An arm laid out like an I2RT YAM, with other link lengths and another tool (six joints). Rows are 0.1 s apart.
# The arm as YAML. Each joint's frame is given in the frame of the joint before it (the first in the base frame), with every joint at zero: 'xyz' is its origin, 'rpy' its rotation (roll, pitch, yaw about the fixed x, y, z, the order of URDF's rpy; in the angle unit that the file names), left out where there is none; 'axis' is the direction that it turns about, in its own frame. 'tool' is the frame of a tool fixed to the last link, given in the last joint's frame.
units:
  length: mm
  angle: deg
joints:
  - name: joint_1
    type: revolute
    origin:
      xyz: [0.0, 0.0, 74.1]
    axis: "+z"
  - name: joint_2
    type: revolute
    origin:
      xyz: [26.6, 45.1, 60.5]
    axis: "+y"
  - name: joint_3
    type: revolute
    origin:
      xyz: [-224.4, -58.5, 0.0]
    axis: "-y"
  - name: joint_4
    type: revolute
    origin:
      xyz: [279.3, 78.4, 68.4]
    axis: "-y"
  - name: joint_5
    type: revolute
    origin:
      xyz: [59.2, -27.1, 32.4]
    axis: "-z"
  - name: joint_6
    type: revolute
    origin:
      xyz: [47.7, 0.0, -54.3]
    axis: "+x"
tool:
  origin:
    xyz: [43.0, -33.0, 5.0]
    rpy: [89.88, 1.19, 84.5]
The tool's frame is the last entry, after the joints.
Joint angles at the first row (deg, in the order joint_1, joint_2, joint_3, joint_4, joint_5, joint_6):
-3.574 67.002 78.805 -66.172 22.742 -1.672
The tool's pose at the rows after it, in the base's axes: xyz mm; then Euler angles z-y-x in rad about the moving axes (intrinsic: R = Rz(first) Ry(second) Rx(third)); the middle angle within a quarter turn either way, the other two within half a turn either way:
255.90 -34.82 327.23 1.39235 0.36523 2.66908
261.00 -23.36 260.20 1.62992 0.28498 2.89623
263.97 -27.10 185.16 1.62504 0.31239 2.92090
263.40 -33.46 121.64 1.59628 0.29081 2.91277
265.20 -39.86 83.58 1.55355 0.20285 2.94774
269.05 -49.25 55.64 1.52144 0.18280 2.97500
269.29 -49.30 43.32 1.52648 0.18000 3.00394
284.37 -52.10 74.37 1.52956 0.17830 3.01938
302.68 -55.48 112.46 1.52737 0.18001 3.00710
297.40 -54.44 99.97 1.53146 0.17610 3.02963
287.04 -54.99 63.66 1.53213 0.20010 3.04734
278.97 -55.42 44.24 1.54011 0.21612 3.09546
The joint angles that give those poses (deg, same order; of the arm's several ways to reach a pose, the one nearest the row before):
-3.575 69.122 78.498 -73.209 16.141 -2.285
-3.597 70.783 68.205 -72.074 8.557 -9.629
-3.791 71.264 53.363 -57.910 10.350 -9.583
-5.584 74.478 43.091 -44.140 9.038 -9.540
-8.339 81.057 41.276 -38.456 4.448 -8.274
-10.458 87.788 41.277 -33.409 3.530 -8.076
-10.438 91.046 41.606 -32.118 3.595 -8.055
-10.436 90.565 48.447 -40.315 3.617 -8.075
-10.437 90.498 56.685 -47.921 3.618 -8.077
-10.438 91.198 54.763 -46.589 3.574 -8.077
-10.459 93.908 49.255 -39.157 5.082 -8.120
-10.437 96.814 47.571 -37.103 6.393 -8.098

